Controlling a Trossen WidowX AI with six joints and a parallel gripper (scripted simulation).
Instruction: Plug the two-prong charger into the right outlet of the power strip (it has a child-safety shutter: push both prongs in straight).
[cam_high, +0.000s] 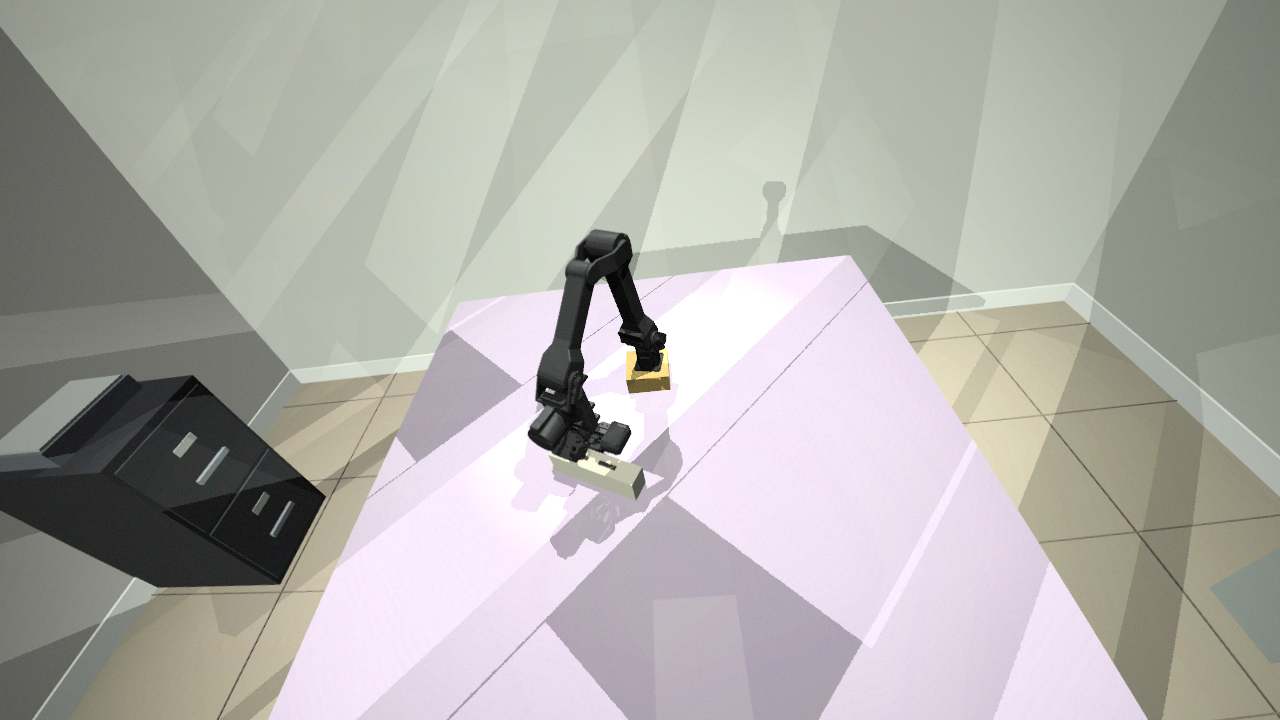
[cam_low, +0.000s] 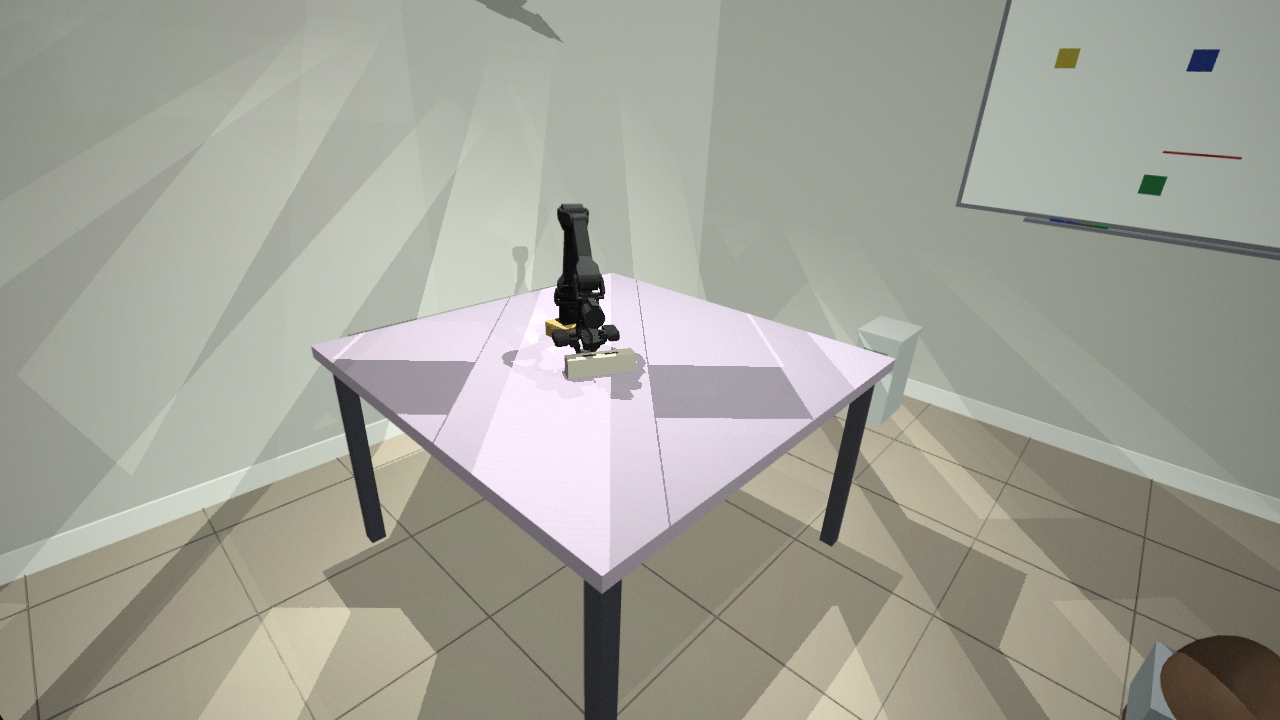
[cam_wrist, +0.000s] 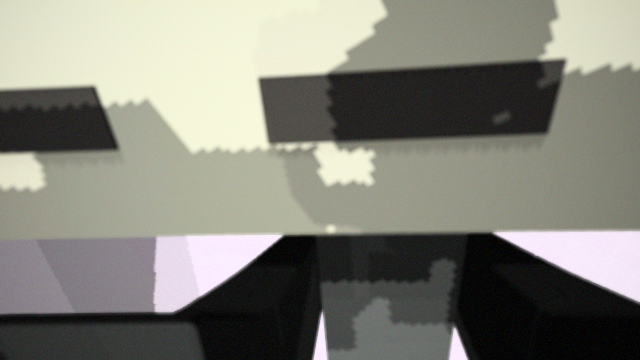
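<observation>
Right now the two-prong charger is 20 mm ahead of my gripper tip and 10 mm above it.
</observation>
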